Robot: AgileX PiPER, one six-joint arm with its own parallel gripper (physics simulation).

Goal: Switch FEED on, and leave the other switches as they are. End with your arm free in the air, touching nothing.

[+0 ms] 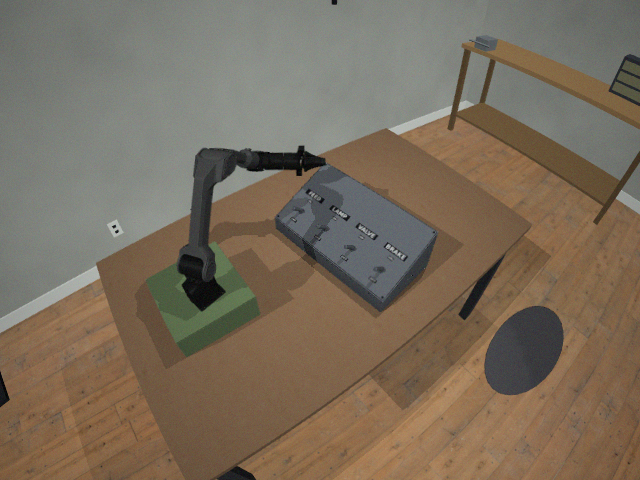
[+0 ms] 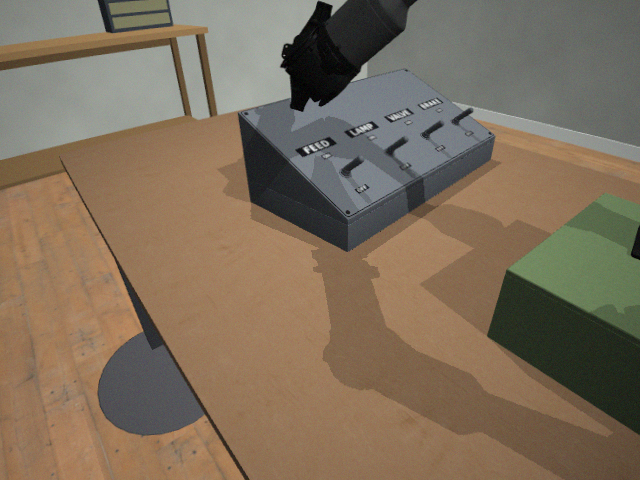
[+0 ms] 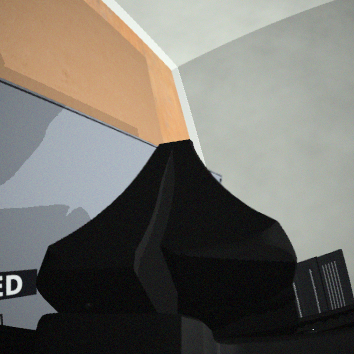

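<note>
The grey sloped switch panel point(image 1: 382, 211) point(image 2: 289, 116) point(image 3: 95, 155) stands on the table. The FEED switch point(image 1: 297, 210) point(image 2: 353, 166) is at one end; its lever leans to the lower, OFF side. The LAMP point(image 1: 323, 228) point(image 2: 398, 146), VALVE point(image 1: 351, 248) point(image 2: 433, 128) and BRAKE point(image 1: 379, 269) point(image 2: 463, 115) levers lean the same way. My gripper point(image 1: 324, 161) point(image 2: 298, 107) point(image 3: 178, 161) is shut and empty. Its tips are close to the panel's upper edge at the FEED end, upslope of the FEED label and apart from the levers. Any gap to the panel is too small to judge.
The arm stands on a green block point(image 1: 217, 315) point(image 2: 573, 268) on the brown table point(image 1: 289, 392) point(image 2: 258, 330). A wooden shelf bench point(image 1: 558, 69) point(image 2: 191, 32) stands by the wall. A dark round disc point(image 1: 524, 351) point(image 2: 144, 392) is on the floor beside the table.
</note>
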